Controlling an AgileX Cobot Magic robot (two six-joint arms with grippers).
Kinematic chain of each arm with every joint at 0, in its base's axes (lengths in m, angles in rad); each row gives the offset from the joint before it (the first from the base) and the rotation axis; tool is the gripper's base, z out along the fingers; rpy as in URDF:
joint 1: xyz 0 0 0.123 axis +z
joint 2: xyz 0 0 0 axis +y
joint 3: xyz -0.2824 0 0.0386 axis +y
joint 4: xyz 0.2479 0 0.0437 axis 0.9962 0 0.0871
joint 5: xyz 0 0 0 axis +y
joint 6: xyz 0.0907 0 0.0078 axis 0.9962 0 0.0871
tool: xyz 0 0 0 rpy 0 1.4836 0
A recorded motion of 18 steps. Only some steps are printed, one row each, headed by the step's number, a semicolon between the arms.
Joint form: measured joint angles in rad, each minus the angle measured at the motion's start. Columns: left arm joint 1, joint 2, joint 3, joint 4, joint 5, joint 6; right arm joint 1, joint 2, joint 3, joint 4, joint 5, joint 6.
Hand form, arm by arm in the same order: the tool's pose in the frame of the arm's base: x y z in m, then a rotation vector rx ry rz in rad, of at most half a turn. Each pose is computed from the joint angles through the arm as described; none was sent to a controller.
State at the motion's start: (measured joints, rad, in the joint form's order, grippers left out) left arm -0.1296 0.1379 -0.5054 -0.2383 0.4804 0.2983; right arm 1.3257 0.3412 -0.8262 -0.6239 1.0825 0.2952
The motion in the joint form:
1: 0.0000 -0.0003 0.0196 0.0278 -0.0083 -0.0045; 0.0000 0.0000 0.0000 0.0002 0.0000 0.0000
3: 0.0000 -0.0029 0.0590 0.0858 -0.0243 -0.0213; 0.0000 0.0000 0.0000 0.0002 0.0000 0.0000
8: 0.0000 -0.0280 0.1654 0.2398 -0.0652 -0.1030; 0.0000 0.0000 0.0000 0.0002 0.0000 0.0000
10: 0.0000 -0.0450 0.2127 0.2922 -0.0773 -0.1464; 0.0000 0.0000 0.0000 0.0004 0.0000 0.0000
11: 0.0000 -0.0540 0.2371 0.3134 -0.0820 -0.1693; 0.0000 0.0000 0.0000 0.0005 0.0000 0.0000
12: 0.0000 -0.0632 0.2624 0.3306 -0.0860 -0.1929; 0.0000 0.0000 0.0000 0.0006 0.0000 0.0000
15: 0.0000 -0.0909 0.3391 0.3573 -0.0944 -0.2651; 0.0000 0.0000 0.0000 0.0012 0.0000 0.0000
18: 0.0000 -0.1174 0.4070 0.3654 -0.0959 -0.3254; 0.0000 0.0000 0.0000 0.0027 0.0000 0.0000
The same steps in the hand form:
1: 0.0329 -0.0130 0.3230 0.2610 1.5777 -0.0946; 0.0497 0.0050 0.3763 -0.9296 1.7034 0.3250
3: 0.0375 -0.0111 0.3119 0.2691 1.6013 -0.0464; 0.0497 0.0050 0.3763 -0.9296 1.7034 0.3250
8: 0.0451 -0.0058 0.2824 0.2706 1.6469 0.0512; 0.0497 0.0050 0.3763 -0.9296 1.7034 0.3250
10: 0.0469 -0.0042 0.2690 0.2623 1.6663 0.0718; 0.0497 0.0050 0.3763 -0.9297 1.7035 0.3252
11: 0.0477 -0.0035 0.2620 0.2554 1.6778 0.0760; 0.0497 0.0050 0.3763 -0.9297 1.7036 0.3253
12: 0.0485 -0.0031 0.2546 0.2464 1.6908 0.0757; 0.0497 0.0050 0.3762 -0.9298 1.7036 0.3254
15: 0.0503 -0.0024 0.2316 0.2055 1.7358 0.0493; 0.0496 0.0050 0.3762 -0.9300 1.7039 0.3259
18: 0.0511 -0.0023 0.2106 0.1626 1.7798 0.0146; 0.0495 0.0051 0.3762 -0.9304 1.7046 0.3274

